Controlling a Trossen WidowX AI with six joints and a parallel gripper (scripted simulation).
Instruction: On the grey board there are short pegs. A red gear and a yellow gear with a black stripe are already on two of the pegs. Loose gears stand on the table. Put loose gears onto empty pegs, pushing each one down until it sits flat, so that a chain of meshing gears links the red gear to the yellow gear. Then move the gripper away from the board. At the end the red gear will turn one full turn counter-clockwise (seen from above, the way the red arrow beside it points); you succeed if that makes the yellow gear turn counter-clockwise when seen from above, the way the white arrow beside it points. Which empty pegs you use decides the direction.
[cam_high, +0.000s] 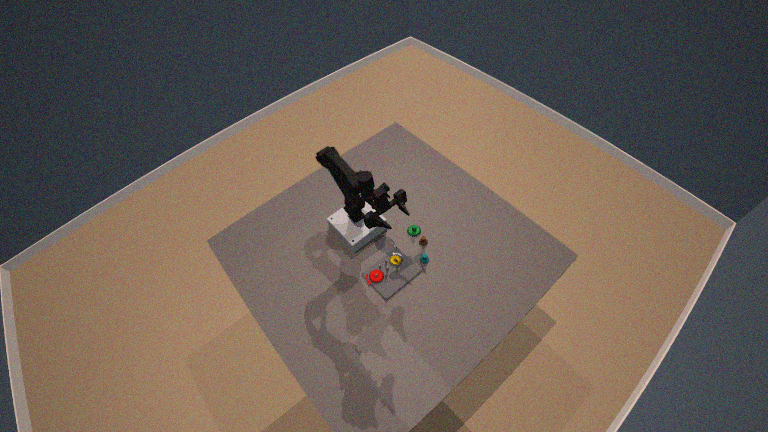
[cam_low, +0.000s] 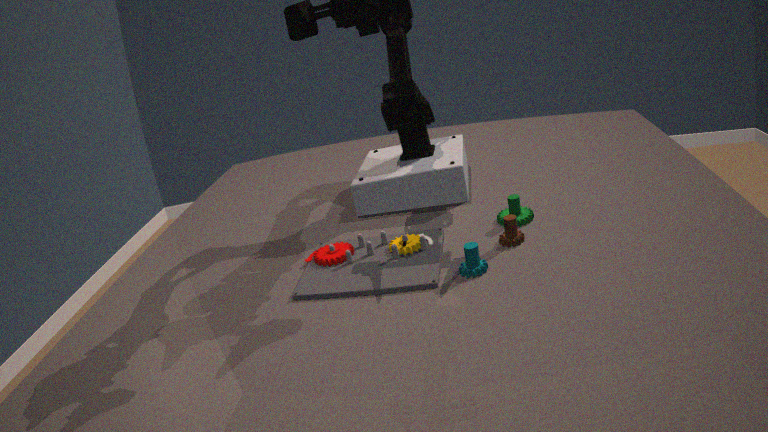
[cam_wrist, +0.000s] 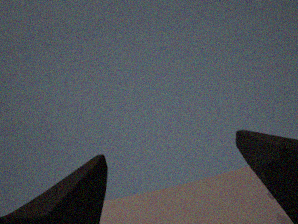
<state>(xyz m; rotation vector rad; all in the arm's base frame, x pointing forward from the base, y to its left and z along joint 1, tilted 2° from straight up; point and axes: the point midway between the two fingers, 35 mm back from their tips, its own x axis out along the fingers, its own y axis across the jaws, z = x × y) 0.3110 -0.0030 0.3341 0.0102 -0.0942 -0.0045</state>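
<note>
My gripper tip is now 13 cm past the green gear, 19 cm to the right of it and 39 cm above it. Also, from my gripper tip: yellow gear 6 cm behind, 2 cm to the left, 39 cm below; red gear 6 cm behind, 10 cm to the right, 39 cm below; grey board 3 cm behind, 3 cm to the right, 39 cm below.
</note>
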